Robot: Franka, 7 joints.
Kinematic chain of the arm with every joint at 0, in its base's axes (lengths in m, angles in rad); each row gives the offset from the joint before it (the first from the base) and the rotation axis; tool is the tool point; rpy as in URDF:
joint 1: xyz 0 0 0.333 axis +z
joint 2: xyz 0 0 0 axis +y
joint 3: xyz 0 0 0.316 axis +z
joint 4: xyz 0.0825 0 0 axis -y
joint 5: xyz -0.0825 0 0.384 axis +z
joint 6: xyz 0 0 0 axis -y
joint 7: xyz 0.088 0 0 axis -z
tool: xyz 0 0 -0.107 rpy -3.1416 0 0
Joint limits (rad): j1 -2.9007..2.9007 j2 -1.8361..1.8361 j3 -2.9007..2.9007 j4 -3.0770..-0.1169 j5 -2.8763..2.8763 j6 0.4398..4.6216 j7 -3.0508..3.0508
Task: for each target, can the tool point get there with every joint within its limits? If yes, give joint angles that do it. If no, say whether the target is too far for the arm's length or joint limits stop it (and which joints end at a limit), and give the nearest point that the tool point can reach.
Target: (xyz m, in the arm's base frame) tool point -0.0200 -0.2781 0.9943
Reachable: yes | joints -0.4709 0.0299 -0.7654 -0.4829 -1.1077 0.8706 -1.9494
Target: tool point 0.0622 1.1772 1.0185
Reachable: no: too far | nearest point 0.0391 0.7406 0.7643 | short by 0.506 m
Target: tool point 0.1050 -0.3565 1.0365
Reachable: yes | joints -1.4833 0.5840 1.5012 -0.3445 -0.7733 3.6163 1.8694
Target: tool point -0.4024 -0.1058 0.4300
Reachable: yes | joints 1.1674 0.4592 2.0601 -2.4242 -2.1416 3.2759 2.4537
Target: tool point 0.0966 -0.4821 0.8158
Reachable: yes | joints 0.1746 -0.0585 -1.5519 -1.0953 0.2415 1.2978 -1.8177
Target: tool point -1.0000 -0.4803 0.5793
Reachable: no: too far | nearest point -0.7549 -0.3626 0.5189 | short by 0.278 m
